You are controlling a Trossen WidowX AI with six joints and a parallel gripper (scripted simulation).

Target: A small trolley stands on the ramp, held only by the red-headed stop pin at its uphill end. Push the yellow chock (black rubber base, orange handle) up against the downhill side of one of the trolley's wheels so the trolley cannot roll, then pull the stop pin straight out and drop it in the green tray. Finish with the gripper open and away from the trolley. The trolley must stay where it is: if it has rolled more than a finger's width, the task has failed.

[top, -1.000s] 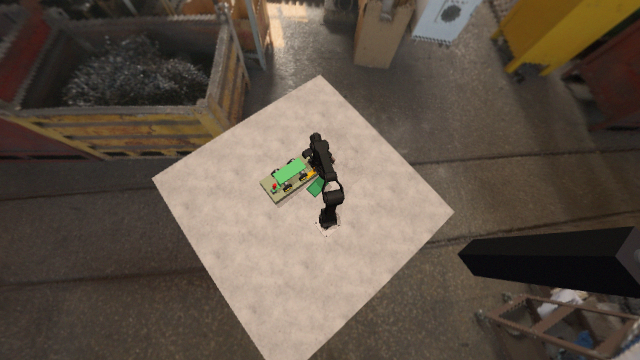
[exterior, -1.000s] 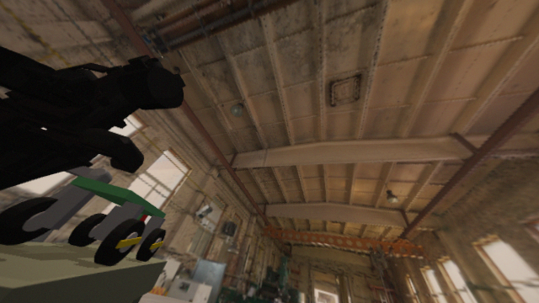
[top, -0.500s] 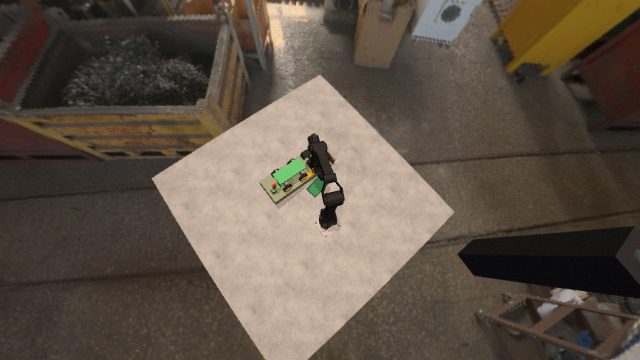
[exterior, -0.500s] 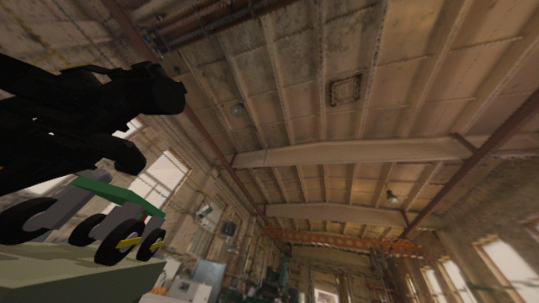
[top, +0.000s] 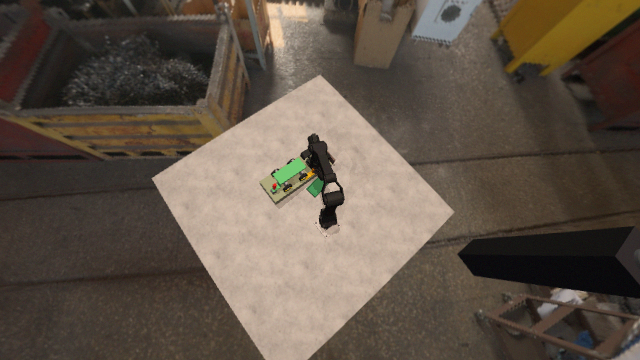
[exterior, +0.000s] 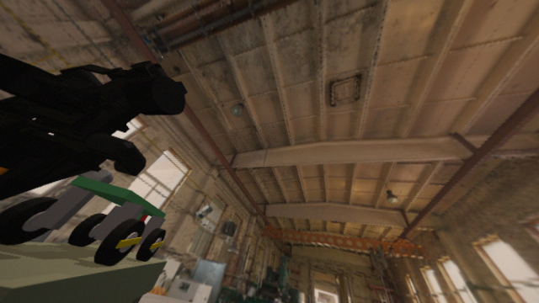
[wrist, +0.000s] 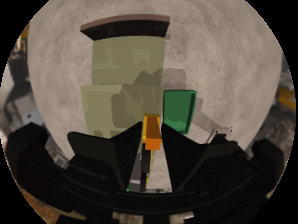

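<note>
My gripper tip is now 20 mm to the right of the yellow chock and 10 mm above it. Round my gripper tip: ramp (50 mm ahead, 120 mm to the left, 40 mm below); then trolley (50 mm ahead, 130 mm to the left, 20 mm above); then green tray (70 mm behind, 10 mm to the left, 100 mm below).
</note>
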